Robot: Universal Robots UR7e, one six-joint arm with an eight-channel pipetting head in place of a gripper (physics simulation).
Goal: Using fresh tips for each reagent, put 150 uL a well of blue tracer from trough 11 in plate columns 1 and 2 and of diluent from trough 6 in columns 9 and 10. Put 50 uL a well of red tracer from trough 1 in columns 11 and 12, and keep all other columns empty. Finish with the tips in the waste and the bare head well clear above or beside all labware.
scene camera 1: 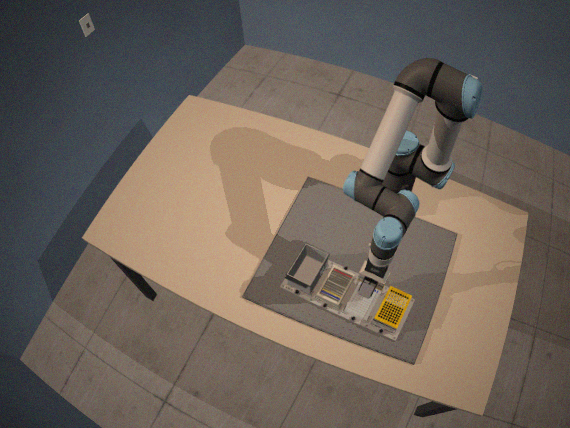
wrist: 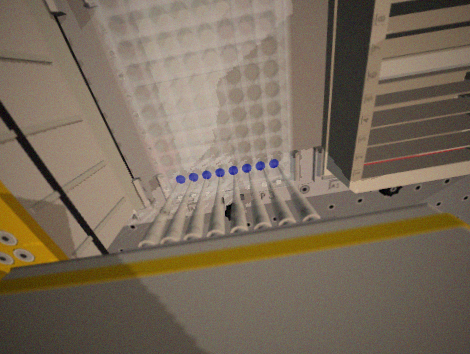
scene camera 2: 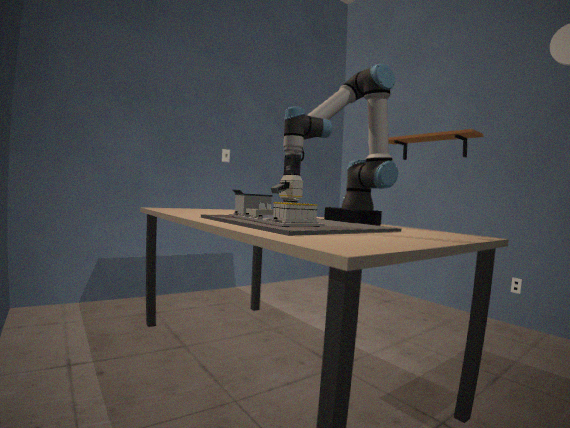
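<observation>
My pipetting head [scene camera 1: 369,287] [scene camera 2: 291,200] [wrist: 227,171] is low over the clear well plate [scene camera 1: 356,309] [wrist: 288,100], at its edge nearest the arm. It carries a row of tips, each ending in a blue disc. Whether the tip ends are inside wells, and in which column, I cannot tell. The plate's other wells look pale, under glare and shadow. The trough block [scene camera 1: 320,299] [wrist: 363,115] stands beside the plate, with red and blue bands in scene camera 1; a thin red line shows near its low-numbered end in the wrist view. The yellow tip rack [scene camera 1: 394,306] [scene camera 2: 295,204] [wrist: 37,232] has several empty-looking rows.
The open grey waste bin [scene camera 1: 300,282] [scene camera 2: 253,204] stands beyond the trough block, at the far end of the row. All labware sits on a pale deck strip on the dark mat [scene camera 1: 330,220]. The bin and tip rack walls rise at either end of the row.
</observation>
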